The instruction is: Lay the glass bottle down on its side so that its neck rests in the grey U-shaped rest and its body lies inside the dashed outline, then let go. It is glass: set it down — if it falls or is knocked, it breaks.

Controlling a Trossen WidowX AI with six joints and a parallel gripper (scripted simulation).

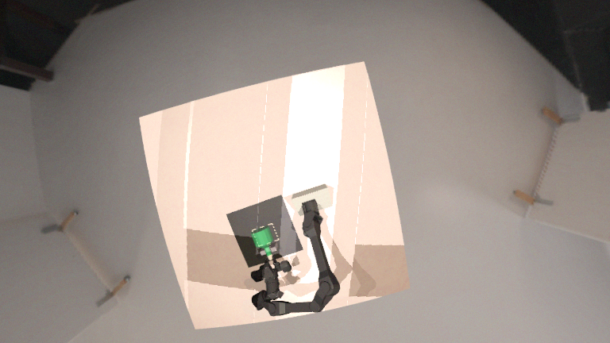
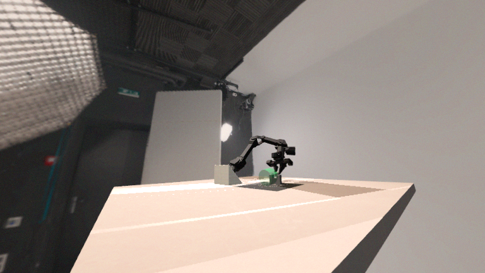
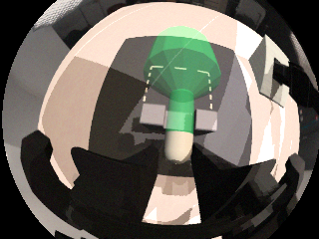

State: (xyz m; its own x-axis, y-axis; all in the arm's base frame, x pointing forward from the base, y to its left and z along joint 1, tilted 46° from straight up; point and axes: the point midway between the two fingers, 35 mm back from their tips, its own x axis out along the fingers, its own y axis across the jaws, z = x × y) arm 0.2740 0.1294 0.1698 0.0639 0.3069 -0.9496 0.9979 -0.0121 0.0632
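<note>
Right now my gripper tip is 50 mm to the left of the green glass bottle. From my gripper tip the other things lie so: dark mat: 110 mm to the right, 60 mm below.
</note>
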